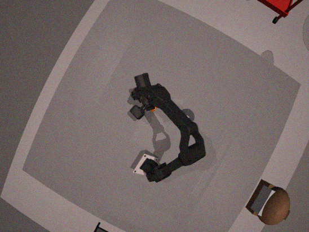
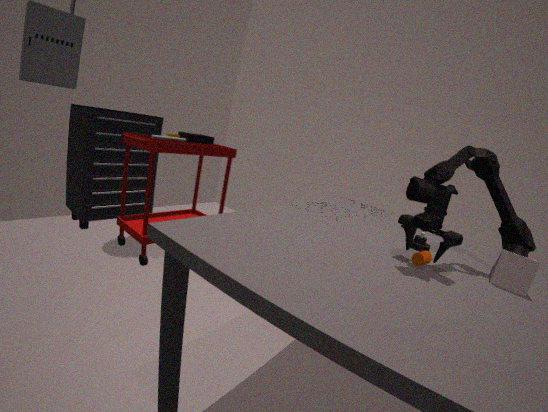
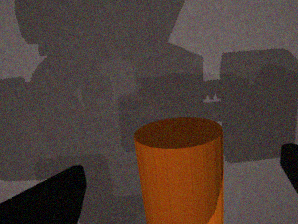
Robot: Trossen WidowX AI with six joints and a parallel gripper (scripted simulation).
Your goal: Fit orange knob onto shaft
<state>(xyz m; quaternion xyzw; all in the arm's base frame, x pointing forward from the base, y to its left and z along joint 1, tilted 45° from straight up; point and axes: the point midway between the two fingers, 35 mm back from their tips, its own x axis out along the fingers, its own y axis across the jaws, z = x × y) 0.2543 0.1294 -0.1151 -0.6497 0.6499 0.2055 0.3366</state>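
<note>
Right now my gripper tip is 1 cm above the orange knob. Also, from my gripper tip: dark round pedestal (20 cm to the right, 6 cm ahead).
</note>
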